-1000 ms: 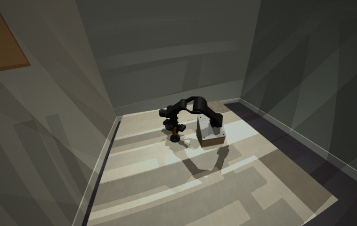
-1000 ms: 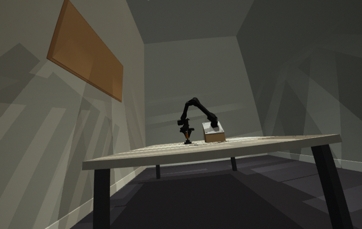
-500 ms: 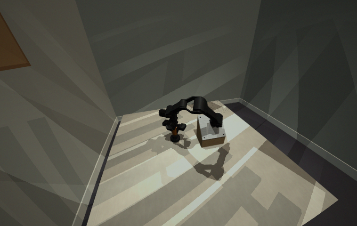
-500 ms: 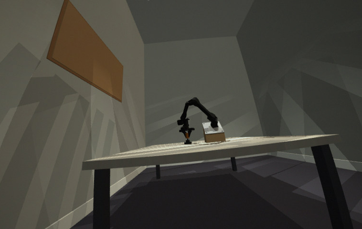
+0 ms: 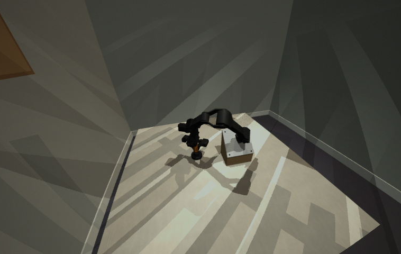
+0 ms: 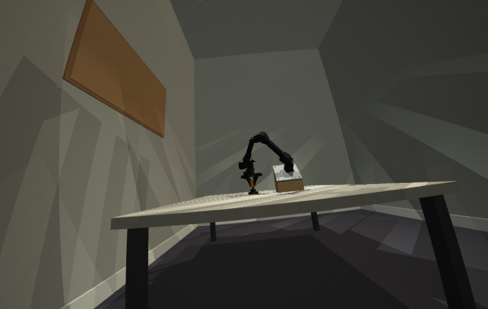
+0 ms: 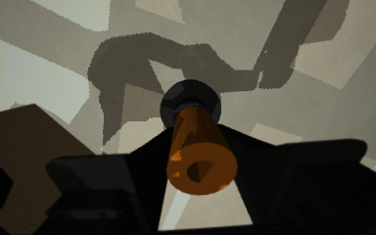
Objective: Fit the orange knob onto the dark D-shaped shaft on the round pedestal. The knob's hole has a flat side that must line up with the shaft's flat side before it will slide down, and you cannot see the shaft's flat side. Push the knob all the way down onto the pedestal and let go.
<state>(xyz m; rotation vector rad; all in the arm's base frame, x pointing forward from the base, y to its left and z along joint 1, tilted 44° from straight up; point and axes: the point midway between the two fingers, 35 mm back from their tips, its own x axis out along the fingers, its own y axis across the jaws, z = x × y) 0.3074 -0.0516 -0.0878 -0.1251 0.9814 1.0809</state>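
The orange knob lies 2 cm above my gripper tip. The rest, counted from my gripper tip: dark round pedestal (4 cm below).
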